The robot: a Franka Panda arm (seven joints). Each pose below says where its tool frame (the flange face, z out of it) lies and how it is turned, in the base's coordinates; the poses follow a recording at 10 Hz.
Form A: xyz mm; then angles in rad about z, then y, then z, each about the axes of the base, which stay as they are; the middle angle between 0 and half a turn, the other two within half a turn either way.
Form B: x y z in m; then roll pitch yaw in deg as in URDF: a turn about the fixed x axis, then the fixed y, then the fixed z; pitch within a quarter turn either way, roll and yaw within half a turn. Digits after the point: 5 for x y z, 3 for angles.
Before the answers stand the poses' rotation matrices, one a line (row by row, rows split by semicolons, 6 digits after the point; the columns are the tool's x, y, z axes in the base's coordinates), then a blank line. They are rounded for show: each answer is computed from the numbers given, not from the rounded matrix.
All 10 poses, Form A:
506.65, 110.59, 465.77, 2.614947, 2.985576, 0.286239
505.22, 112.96, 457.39, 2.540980, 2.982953, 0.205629
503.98, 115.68, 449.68, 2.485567, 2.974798, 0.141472
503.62, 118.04, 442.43, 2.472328, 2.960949, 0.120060
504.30, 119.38, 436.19, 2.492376, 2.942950, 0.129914
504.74, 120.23, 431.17, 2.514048, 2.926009, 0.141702
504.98, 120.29, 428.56, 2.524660, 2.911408, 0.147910
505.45, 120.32, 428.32, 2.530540, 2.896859, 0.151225
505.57, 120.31, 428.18, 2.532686, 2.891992, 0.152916
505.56, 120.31, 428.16, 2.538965, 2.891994, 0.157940
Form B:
0.677333 0.720417 0.149062; 0.723308 -0.689130 0.043872; 0.134330 0.078102 -0.987854
0.682075 0.714744 0.154647; 0.719575 -0.693665 0.032256; 0.130328 0.089279 -0.987443
0.687612 0.707230 0.164364; 0.714060 -0.699693 0.023409; 0.131560 0.101269 -0.986122
0.691655 0.699855 0.178369; 0.708349 -0.705534 0.021519; 0.140906 0.111464 -0.983728
0.695993 0.690873 0.195676; 0.700632 -0.713065 0.025565; 0.157192 0.119304 -0.980335
0.699885 0.682139 0.211774; 0.692948 -0.720354 0.030211; 0.173160 0.125604 -0.976852
0.700213 0.677331 0.225666; 0.689253 -0.723740 0.033624; 0.186098 0.131997 -0.973624
0.699138 0.673670 0.239533; 0.686894 -0.725841 0.036502; 0.198453 0.139014 -0.970202
0.698456 0.672724 0.244135; 0.686370 -0.726279 0.037626; 0.202622 0.141287 -0.969011
0.699233 0.671987 0.243941; 0.685317 -0.727207 0.038852; 0.203503 0.140010 -0.969012

0.50665, 0.11059, 0.46577, 175.479, -7.720, 46.880
0.50522, 0.11296, 0.45739, 174.834, -7.489, 46.533
0.50398, 0.11568, 0.44968, 174.137, -7.560, 46.081
0.50362, 0.11804, 0.44243, 173.535, -8.100, 45.683
0.50430, 0.11938, 0.43619, 173.061, -9.044, 45.190
0.50474, 0.12023, 0.43117, 172.673, -9.972, 44.715
0.50498, 0.12029, 0.42856, 172.279, -10.725, 44.548
0.50545, 0.12032, 0.42832, 171.846, -11.446, 44.494
0.50557, 0.12031, 0.42818, 171.704, -11.690, 44.500
0.50556, 0.12031, 0.42816, 171.778, -11.742, 44.424

